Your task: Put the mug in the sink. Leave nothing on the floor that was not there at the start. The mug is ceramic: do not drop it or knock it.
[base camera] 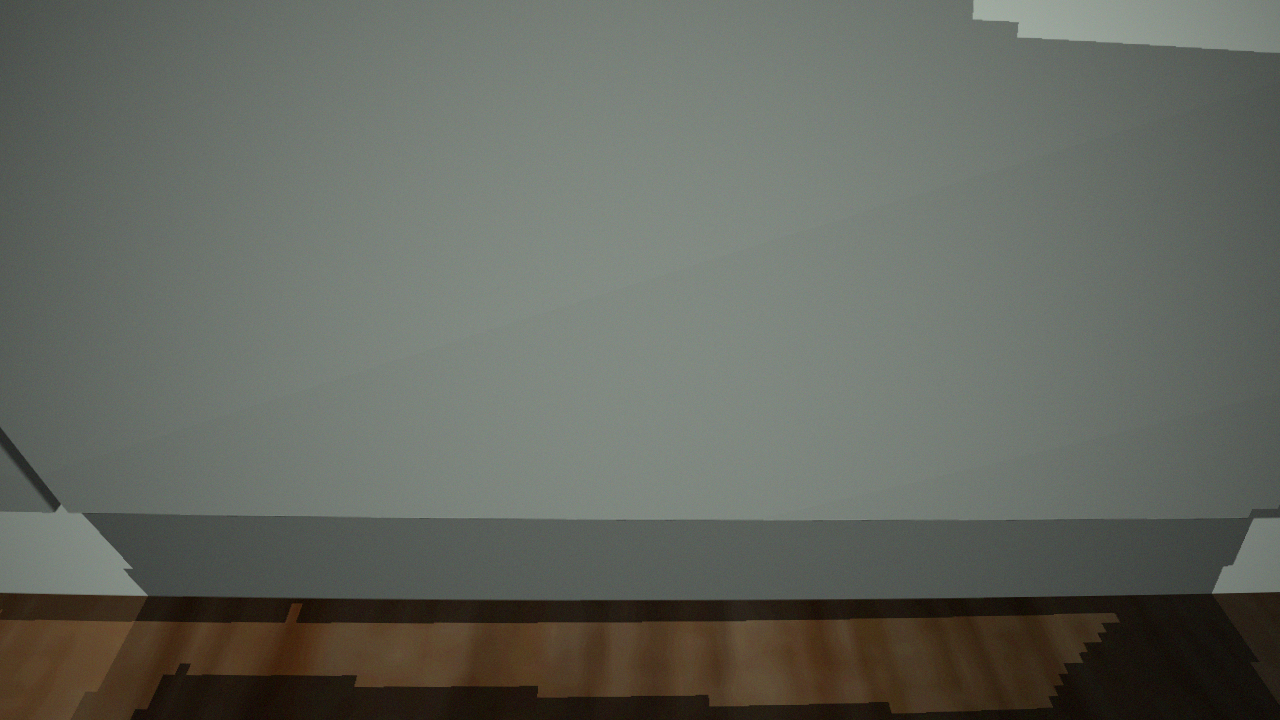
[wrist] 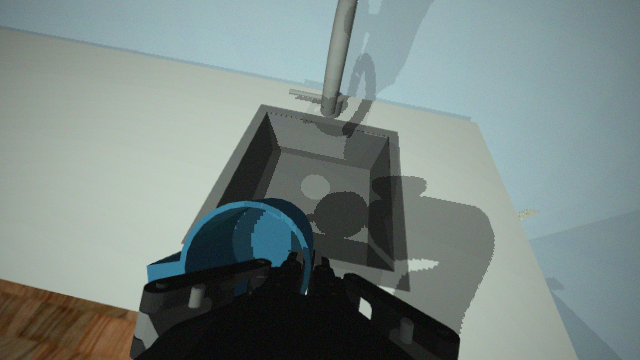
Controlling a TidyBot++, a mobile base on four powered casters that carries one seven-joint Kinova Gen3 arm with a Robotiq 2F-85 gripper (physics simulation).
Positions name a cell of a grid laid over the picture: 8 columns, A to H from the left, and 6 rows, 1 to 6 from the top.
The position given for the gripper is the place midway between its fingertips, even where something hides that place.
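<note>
There's a sink counter (base camera: C3), and you get the counter (wrist: B3) from the wrist as well. The wrist view also gives you a blue mug (wrist: D4), but in the base camera view the mug is out of frame. As for the gripper (wrist: D5), that's there in the wrist view.
</note>
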